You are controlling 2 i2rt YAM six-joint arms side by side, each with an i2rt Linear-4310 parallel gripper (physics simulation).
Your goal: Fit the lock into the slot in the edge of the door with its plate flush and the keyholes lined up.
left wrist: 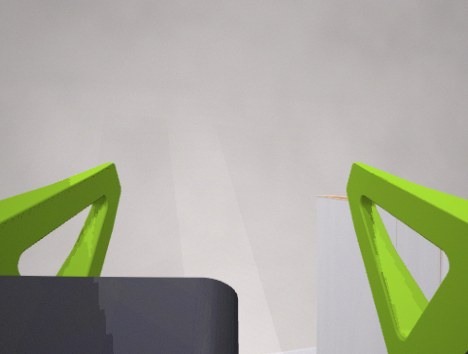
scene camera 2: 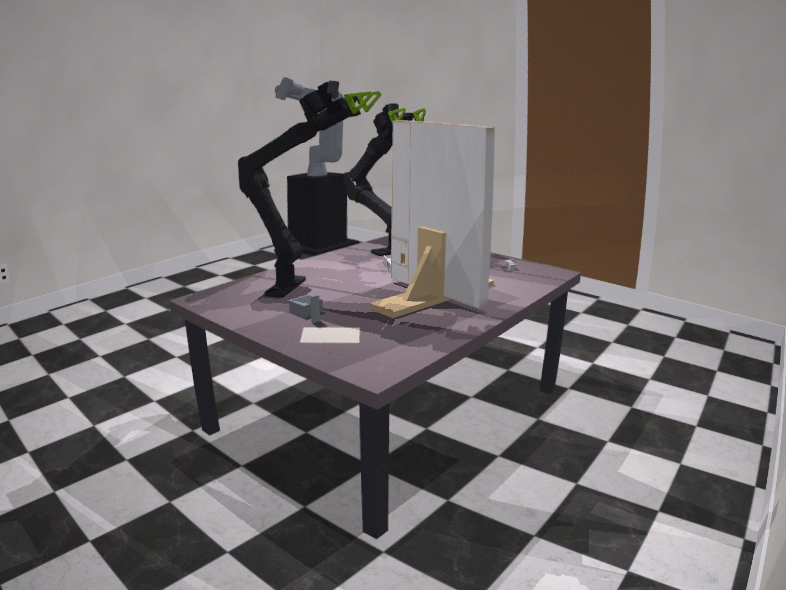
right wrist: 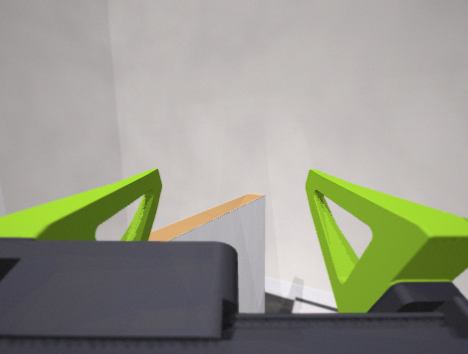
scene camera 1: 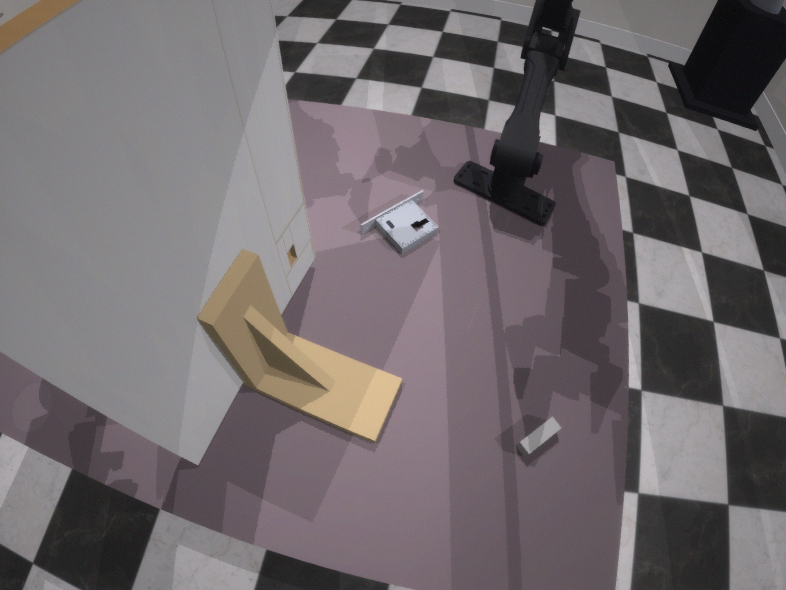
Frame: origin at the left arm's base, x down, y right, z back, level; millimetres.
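Seen in the pictures: left gripper, fingertip midpoint: (left wrist: pixel 233 175) (scene camera 2: pixel 415 109); right gripper, fingertip midpoint: (scene camera 2: pixel 376 93) (right wrist: pixel 233 177); left arm's base, link origin: (scene camera 1: pixel 504 193); right arm's base, link origin: (scene camera 2: pixel 285 287).
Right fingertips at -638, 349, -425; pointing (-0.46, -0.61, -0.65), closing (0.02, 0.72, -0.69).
Pixels of each thing's top centre, then the offset from my right fingertips to it, as dx, dy, dz. "pt": a spot on its surface instead.
- lock, top centre: (scene camera 1: pixel 406 219) (scene camera 2: pixel 397 259) +612, -237, +237
- door, top centre: (right wrist: pixel 203 216) (left wrist: pixel 369 201) (scene camera 2: pixel 440 123) +91, -165, -100
- small keyhole opening, surface spot: (scene camera 1: pixel 292 254) pt +555, -152, +44
- small pale block, top centre: (scene camera 1: pixel 541 434) (scene camera 2: pixel 510 262) +616, -596, +19
- blue-grey part, top centre: (scene camera 2: pixel 305 300) +602, +244, -20
- white card, top centre: (scene camera 2: pixel 330 334) +637, +260, -212
The lock (scene camera 1: pixel 406 227), a pale box with a long thin plate along one side and a dark keyhole, lies flat on the table; part of it shows behind the door in scene camera 2 (scene camera 2: pixel 387 261). The door (scene camera 1: pixel 139 190) (scene camera 2: pixel 452 184) (left wrist: pixel 332 270) (right wrist: pixel 251 235) stands upright, with a small keyhole opening (scene camera 1: pixel 292 254) (scene camera 2: pixel 402 257) low in its face. The slot in its edge cannot be made out. My left gripper (scene camera 2: pixel 408 114) (left wrist: pixel 233 175) is open and empty, high behind the door's top. My right gripper (scene camera 2: pixel 373 100) (right wrist: pixel 233 177) is open and empty, high above the table.
Wooden brackets (scene camera 1: pixel 342 396) (scene camera 2: pixel 432 254) hold the door. A small pale block (scene camera 1: pixel 538 438) (scene camera 2: pixel 509 265) lies apart. A blue-grey part (scene camera 2: pixel 304 306) and a white card (scene camera 2: pixel 330 335) lie near the table's front left edge. A dark pedestal (scene camera 2: pixel 316 212) bears a grey arm behind.
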